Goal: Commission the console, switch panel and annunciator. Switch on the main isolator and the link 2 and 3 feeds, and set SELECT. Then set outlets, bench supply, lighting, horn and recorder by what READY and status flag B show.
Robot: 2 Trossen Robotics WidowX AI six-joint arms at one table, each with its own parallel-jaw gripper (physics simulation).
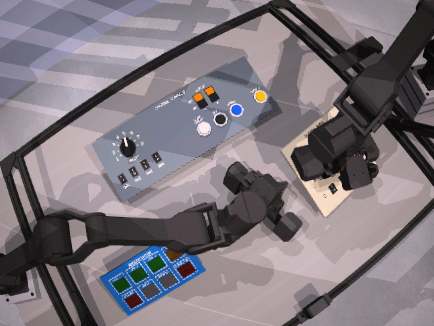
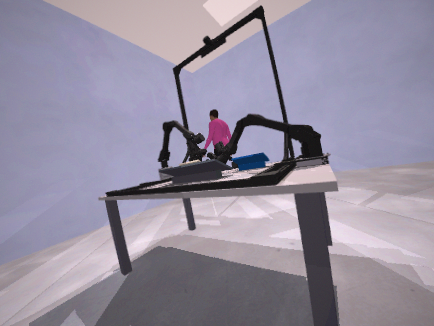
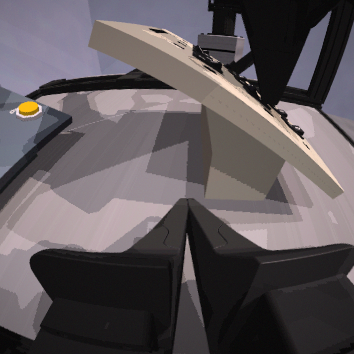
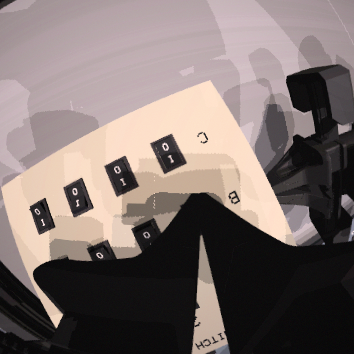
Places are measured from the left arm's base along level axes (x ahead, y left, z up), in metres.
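Pixels of known places: left gripper, fingertip midpoint: (image 1: 286, 183) (image 3: 185, 204); right gripper, fingertip midpoint: (image 1: 324, 176) (image 3: 268, 103) (image 4: 197, 199); left arm's base, origin of the base link: (image 1: 17, 281) (image 2: 313, 156); right arm's base, origin of the base link: (image 1: 431, 78) (image 2: 165, 167) (image 3: 222, 35).
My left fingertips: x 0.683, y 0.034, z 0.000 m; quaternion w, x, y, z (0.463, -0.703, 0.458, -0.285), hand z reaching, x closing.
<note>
For each thing: its middle in the pictures, then the offset to it from my left fingertips. "spot": a spot on its surface instead.
- grey console, surface spot: (image 1: 175, 130) (image 2: 196, 168) spot: 0.186 m back, 0.185 m left, 0.038 m up
- black SELECT knob, body centre: (image 1: 127, 147) 0.298 m back, 0.174 m left, 0.056 m up
- blue annunciator, body centre: (image 1: 151, 272) (image 2: 250, 163) 0.327 m back, 0.094 m right, 0.007 m up
The grey console (image 1: 175, 130) (image 2: 195, 171) has a black SELECT knob (image 1: 128, 147) with its pointer upward, small switches, and two status flags, left (image 1: 198, 97) and right (image 1: 210, 91), with orange upper halves. The cream switch panel (image 1: 320, 202) (image 3: 150, 65) (image 4: 200, 105) has a row of rockers marked 0 and 1 beside letter C; row B is partly hidden. The blue annunciator (image 1: 106, 278) (image 2: 251, 162) has dark green, amber, red and grey tiles. My left gripper (image 3: 185, 204) is shut and empty, between console and switch panel. My right gripper (image 4: 197, 199) is shut and empty, over the switch panel.
White (image 1: 204, 128), black (image 1: 220, 119), blue (image 1: 236, 109) and yellow (image 1: 260, 96) buttons are on the console. My left arm (image 1: 145, 229) crosses over the annunciator's upper edge. The left gripper's body stands close beside the switch panel. A black frame borders the table.
</note>
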